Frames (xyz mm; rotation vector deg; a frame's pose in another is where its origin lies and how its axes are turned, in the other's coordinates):
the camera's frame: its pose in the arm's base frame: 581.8 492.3 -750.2 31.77 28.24 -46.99
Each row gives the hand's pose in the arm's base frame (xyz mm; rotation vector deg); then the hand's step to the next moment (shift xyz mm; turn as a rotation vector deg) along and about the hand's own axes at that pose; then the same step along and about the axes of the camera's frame.
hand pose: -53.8 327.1 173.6 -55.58 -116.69 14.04
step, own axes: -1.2 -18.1 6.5 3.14 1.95 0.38
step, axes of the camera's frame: -4.4 -17.0 7.8 -2.58 1.99 -1.79
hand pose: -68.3 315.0 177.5 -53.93 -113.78 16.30
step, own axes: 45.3 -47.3 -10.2 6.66 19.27 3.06
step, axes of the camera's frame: -52.3 -8.8 39.7 -2.24 12.35 -16.36
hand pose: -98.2 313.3 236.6 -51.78 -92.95 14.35
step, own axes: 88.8 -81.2 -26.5 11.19 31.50 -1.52
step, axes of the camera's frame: -77.6 23.4 92.8 -0.42 24.37 -22.93
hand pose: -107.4 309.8 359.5 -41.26 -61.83 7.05
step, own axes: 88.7 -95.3 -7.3 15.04 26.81 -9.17
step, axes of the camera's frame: -37.2 31.2 121.0 4.60 27.82 -15.30
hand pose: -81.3 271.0 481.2 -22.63 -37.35 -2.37
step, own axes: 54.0 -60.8 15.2 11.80 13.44 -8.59
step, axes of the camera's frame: 0.4 10.6 82.0 6.48 17.73 -6.11
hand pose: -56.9 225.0 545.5 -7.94 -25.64 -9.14
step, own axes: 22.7 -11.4 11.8 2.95 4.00 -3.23
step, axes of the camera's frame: 1.1 9.4 26.4 2.33 4.86 -2.47
